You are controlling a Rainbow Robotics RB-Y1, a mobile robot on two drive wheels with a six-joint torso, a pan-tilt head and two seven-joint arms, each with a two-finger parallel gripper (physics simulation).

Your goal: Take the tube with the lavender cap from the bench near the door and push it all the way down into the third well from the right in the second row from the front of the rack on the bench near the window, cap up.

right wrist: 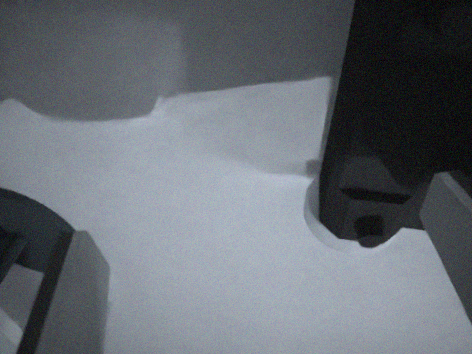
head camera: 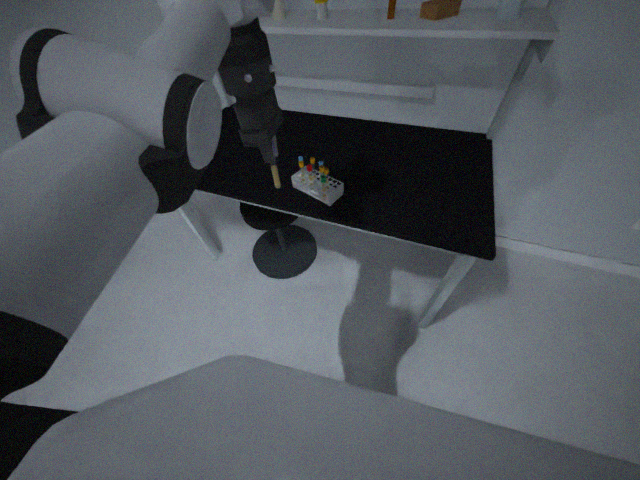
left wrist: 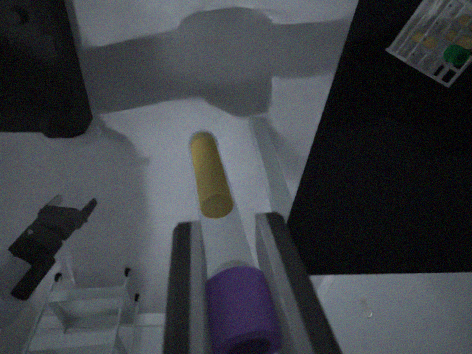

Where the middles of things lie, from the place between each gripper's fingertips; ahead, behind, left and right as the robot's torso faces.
Right now the white rack (head camera: 333,194) is 35 cm below my left hand, 35 cm ahead of it and 2 cm to the left of it.
My right gripper is now 73 cm short of the white rack, 51 cm to the right of it and 24 cm below it.
